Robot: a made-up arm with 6 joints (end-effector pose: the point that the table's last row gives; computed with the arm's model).
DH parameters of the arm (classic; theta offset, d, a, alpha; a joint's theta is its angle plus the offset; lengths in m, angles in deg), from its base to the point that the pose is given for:
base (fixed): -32.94 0 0.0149 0
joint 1: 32.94 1.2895 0.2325 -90
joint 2: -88.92 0 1.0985 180
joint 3: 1.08 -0.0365 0.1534 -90
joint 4: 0 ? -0.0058 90
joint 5: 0 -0.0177 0.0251 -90
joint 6: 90 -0.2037 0.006 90
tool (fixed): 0 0.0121 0 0
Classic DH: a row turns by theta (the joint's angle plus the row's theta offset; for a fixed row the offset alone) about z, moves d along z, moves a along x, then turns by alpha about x.
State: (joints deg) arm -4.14 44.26 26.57 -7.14 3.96 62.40
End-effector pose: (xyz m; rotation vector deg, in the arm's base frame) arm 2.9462 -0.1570 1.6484 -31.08 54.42 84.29
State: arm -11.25 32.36 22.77 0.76 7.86 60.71
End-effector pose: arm 2.7704 -0.4870 2.0783 -40.79 52.26 71.57
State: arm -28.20 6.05 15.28 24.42 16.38 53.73
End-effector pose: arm 2.0444 -0.9876 2.9001 -62.58 54.90 40.17
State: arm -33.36 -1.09 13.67 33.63 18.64 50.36
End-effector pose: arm 1.7896 -1.0466 3.0834 -68.61 58.50 30.96
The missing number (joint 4, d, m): -1.7561
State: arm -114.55 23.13 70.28 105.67 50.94 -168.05
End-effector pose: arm -0.5975 -1.7996 3.7332 -10.26 -35.35 31.76
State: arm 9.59 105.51 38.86 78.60 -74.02 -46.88
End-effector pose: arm 2.1201 0.1975 -0.6804 7.72 108.52 21.99
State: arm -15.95 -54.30 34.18 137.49 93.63 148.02
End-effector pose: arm -0.5187 0.3054 3.6781 36.16 -15.88 111.46
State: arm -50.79 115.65 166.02 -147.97 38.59 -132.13
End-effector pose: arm 1.4961 -1.8909 2.2851 -24.59 64.76 7.60
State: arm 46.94 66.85 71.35 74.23 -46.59 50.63
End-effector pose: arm 2.2279 2.2389 1.9395 -95.60 99.27 56.91
